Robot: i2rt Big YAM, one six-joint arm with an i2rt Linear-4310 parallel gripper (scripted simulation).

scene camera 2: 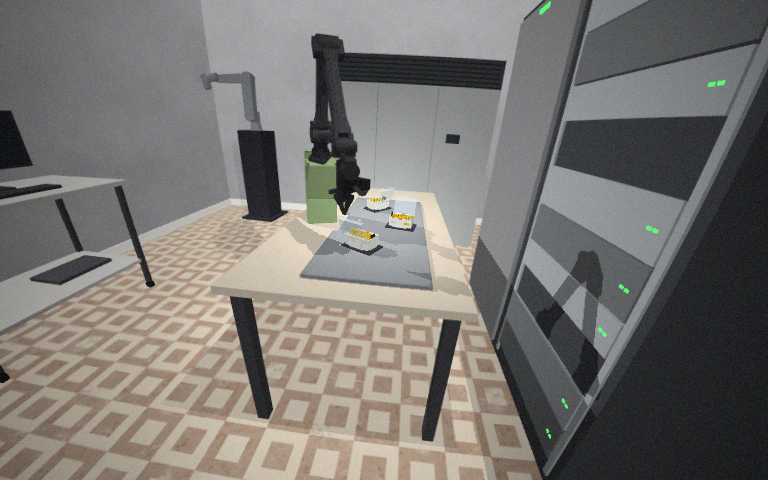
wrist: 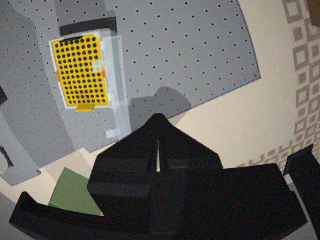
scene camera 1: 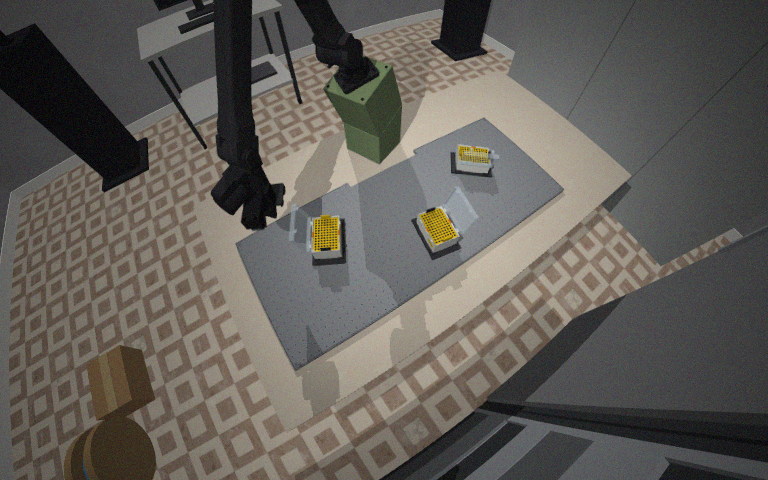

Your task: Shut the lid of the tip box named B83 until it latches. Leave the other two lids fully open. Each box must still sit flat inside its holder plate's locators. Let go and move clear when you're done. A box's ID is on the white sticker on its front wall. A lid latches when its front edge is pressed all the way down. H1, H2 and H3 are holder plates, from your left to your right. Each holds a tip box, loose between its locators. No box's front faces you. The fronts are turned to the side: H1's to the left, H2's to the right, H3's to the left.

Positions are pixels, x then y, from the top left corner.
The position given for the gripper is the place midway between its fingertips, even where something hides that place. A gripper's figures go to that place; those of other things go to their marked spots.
The gripper (wrist: pixel 157 120): 0.13 m from the lens. A lid (wrist: pixel 112 62) is 0.15 m from the lens.
